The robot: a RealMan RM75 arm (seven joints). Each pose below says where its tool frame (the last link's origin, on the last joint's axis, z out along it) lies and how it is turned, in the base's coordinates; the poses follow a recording.
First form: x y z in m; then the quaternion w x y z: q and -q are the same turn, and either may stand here.
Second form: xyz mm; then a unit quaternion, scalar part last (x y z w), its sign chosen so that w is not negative. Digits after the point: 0 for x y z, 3 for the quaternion.
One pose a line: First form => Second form
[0.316 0.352 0.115 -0.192 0.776 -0.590 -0.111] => [316 352 115 -0.776 0.590 0.111 0.192]
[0.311 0.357 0.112 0.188 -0.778 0.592 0.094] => [311 357 112 -0.778 0.592 0.094 0.188]
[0.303 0.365 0.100 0.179 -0.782 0.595 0.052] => [303 365 100 -0.782 0.595 0.052 0.179]
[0.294 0.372 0.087 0.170 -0.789 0.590 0.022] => [294 372 87 -0.789 0.590 0.022 0.170]
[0.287 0.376 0.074 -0.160 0.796 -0.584 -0.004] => [287 376 74 -0.796 0.584 0.004 0.160]
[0.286 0.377 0.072 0.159 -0.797 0.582 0.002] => [286 377 72 -0.797 0.582 0.002 0.159]
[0.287 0.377 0.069 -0.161 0.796 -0.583 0.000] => [287 377 69 -0.796 0.583 0.000 0.161]
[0.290 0.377 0.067 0.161 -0.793 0.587 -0.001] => [290 377 67 -0.793 0.587 -0.001 0.161]
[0.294 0.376 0.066 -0.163 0.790 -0.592 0.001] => [294 376 66 -0.790 0.592 -0.001 0.163]
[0.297 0.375 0.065 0.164 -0.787 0.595 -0.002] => [297 375 65 -0.787 0.595 -0.002 0.164]
